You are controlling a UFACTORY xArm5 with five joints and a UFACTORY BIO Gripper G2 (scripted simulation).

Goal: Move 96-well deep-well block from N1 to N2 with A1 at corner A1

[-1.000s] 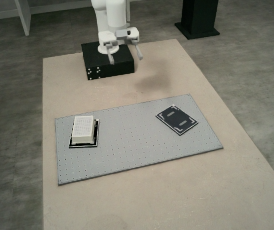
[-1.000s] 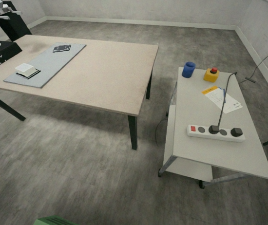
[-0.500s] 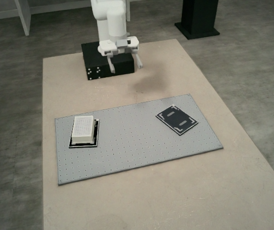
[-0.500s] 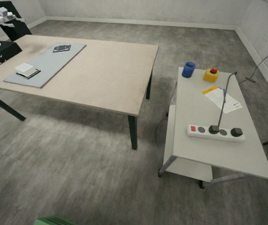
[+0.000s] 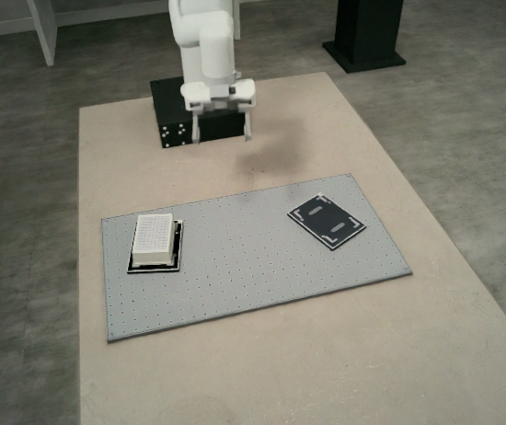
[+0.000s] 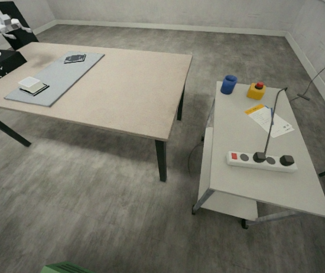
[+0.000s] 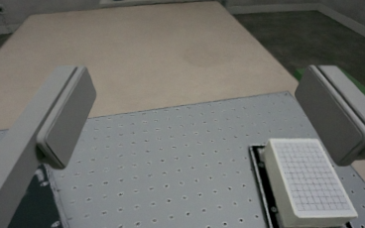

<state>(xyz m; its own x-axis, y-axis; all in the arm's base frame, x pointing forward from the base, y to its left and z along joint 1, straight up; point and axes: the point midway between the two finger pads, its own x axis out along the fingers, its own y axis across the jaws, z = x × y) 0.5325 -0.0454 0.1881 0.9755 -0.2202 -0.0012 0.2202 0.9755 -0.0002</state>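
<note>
Right now my hand is 230 mm above the white 96-well deep-well block, 190 mm to the left of it and 40 mm short of it.
</note>
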